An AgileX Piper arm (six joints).
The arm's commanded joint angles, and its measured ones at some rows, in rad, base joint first. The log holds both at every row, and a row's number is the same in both.
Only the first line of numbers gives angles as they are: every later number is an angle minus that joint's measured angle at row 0.
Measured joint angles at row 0:
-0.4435 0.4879 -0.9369 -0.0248 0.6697 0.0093
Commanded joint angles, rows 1 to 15:
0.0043 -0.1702 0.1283 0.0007 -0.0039 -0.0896
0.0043 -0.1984 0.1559 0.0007 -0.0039 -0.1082
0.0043 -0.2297 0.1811 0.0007 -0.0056 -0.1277
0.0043 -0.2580 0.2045 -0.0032 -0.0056 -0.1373
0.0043 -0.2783 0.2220 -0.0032 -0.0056 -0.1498
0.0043 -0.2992 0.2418 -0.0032 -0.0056 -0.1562
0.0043 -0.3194 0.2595 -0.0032 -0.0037 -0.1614
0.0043 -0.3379 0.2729 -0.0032 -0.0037 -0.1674
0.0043 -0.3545 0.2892 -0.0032 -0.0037 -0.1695
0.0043 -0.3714 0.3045 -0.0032 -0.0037 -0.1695
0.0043 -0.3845 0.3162 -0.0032 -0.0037 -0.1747
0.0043 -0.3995 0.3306 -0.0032 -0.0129 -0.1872
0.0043 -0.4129 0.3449 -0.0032 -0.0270 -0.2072
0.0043 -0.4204 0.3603 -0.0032 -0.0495 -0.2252
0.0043 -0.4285 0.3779 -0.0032 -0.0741 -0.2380
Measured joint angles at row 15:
0.0000 -0.3890 0.3260 0.0000 -0.0076 -0.1814
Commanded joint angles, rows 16 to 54:
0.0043 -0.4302 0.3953 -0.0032 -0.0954 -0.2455
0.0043 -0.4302 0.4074 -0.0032 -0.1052 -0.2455
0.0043 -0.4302 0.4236 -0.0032 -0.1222 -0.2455
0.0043 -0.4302 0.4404 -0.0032 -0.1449 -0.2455
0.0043 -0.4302 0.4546 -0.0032 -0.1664 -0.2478
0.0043 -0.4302 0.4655 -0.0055 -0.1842 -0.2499
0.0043 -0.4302 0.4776 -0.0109 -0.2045 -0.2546
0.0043 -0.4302 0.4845 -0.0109 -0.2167 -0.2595
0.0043 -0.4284 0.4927 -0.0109 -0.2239 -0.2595
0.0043 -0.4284 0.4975 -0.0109 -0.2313 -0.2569
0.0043 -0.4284 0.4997 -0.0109 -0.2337 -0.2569
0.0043 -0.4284 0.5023 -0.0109 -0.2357 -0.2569
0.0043 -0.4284 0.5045 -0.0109 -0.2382 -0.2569
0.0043 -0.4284 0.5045 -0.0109 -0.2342 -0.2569
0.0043 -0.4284 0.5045 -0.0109 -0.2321 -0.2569
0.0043 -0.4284 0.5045 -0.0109 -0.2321 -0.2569
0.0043 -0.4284 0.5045 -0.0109 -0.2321 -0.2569
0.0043 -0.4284 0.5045 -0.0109 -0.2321 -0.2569
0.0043 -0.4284 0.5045 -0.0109 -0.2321 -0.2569
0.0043 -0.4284 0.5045 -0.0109 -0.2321 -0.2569
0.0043 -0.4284 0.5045 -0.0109 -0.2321 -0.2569
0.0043 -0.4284 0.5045 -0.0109 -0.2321 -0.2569
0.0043 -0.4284 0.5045 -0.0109 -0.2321 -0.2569
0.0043 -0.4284 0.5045 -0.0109 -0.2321 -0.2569
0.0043 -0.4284 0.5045 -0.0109 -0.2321 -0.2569
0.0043 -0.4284 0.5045 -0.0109 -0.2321 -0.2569
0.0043 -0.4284 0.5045 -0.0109 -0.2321 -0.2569
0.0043 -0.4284 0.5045 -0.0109 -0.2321 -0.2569
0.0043 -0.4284 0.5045 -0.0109 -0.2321 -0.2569
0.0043 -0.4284 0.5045 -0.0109 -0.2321 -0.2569
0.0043 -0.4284 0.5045 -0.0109 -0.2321 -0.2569
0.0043 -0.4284 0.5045 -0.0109 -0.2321 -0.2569
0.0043 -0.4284 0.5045 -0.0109 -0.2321 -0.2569
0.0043 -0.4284 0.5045 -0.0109 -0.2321 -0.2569
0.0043 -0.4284 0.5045 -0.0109 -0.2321 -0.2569
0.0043 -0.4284 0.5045 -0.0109 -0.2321 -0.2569
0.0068 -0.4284 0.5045 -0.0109 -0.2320 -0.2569
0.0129 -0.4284 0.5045 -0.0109 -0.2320 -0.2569
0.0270 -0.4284 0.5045 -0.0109 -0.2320 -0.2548
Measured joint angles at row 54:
0.0008 -0.4213 0.4990 -0.0036 -0.2239 -0.2472
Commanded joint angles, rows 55 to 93:
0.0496 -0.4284 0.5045 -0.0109 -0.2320 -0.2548
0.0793 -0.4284 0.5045 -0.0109 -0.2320 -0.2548
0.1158 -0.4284 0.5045 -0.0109 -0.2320 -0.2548
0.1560 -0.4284 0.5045 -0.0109 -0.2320 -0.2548
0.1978 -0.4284 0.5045 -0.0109 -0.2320 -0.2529
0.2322 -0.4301 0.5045 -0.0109 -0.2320 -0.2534
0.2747 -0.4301 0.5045 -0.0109 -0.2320 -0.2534
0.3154 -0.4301 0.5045 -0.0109 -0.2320 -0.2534
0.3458 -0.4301 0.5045 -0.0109 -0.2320 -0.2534
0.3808 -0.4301 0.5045 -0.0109 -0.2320 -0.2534
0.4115 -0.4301 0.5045 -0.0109 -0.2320 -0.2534
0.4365 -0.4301 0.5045 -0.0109 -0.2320 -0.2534
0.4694 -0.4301 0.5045 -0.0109 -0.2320 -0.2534
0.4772 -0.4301 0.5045 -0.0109 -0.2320 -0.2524
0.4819 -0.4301 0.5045 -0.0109 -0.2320 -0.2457
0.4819 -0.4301 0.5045 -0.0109 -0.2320 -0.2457
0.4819 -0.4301 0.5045 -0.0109 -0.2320 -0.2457
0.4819 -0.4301 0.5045 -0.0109 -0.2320 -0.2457
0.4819 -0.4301 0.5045 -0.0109 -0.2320 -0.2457
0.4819 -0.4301 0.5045 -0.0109 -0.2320 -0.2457
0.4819 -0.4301 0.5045 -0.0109 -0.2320 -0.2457
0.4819 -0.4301 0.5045 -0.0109 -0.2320 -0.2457
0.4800 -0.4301 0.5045 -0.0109 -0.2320 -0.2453
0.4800 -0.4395 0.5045 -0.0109 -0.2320 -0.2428
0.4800 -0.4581 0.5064 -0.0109 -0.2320 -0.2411
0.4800 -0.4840 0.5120 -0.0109 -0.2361 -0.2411
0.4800 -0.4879 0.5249 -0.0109 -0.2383 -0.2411
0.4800 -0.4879 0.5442 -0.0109 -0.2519 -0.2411
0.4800 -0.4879 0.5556 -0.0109 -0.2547 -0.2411
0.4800 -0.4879 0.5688 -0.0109 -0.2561 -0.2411
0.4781 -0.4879 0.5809 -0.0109 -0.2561 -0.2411
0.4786 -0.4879 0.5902 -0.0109 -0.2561 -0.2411
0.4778 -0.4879 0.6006 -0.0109 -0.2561 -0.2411
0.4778 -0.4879 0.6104 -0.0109 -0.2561 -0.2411
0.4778 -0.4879 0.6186 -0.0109 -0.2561 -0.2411
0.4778 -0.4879 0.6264 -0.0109 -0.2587 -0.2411
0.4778 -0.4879 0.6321 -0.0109 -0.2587 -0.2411
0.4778 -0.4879 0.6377 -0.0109 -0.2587 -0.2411
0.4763 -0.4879 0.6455 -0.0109 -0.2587 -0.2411
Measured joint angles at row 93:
0.4775 -0.4816 0.6184 -0.0051 -0.2473 -0.2411
